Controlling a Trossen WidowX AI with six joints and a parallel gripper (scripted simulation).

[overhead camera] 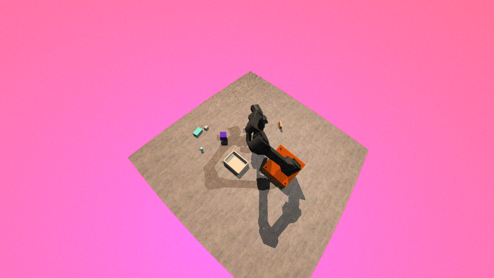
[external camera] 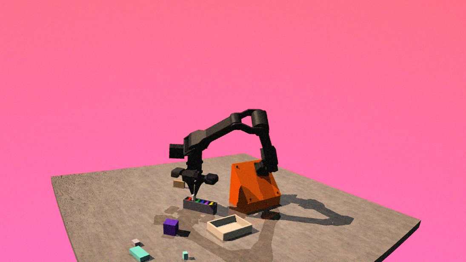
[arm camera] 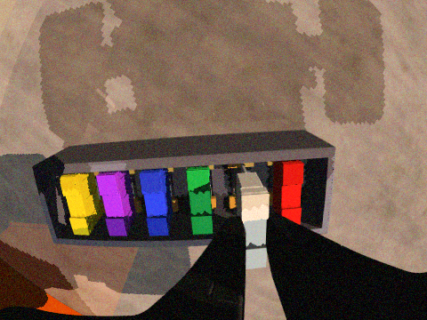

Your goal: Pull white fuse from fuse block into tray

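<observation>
Right now my gripper tip is 30 mm above the red fuse, 10 mm to the left of it and 10 mm short of it. Round my gripper tip: purple cube: 170 mm to the left, 160 mm ahead, 40 mm below; then beige tray: 220 mm to the left, 60 mm below, 50 mm behind; then white fuse: 10 mm below.
</observation>
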